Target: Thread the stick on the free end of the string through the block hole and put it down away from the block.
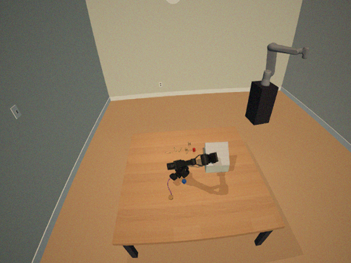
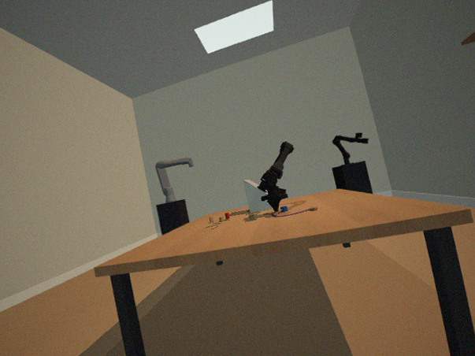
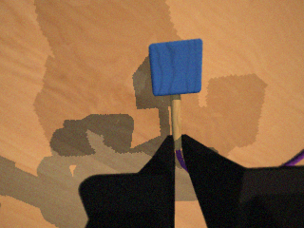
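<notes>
Right now my gripper tip is 10 mm past the thin wooden stick and 10 mm to the right of it. Round my gripper tip: blue block (30 mm behind, 50 mm to the left); then wooden cylinder (30 mm ahead, 150 mm to the right); then round wooden button (120 mm ahead, 180 mm to the left, 10 mm below).
</notes>
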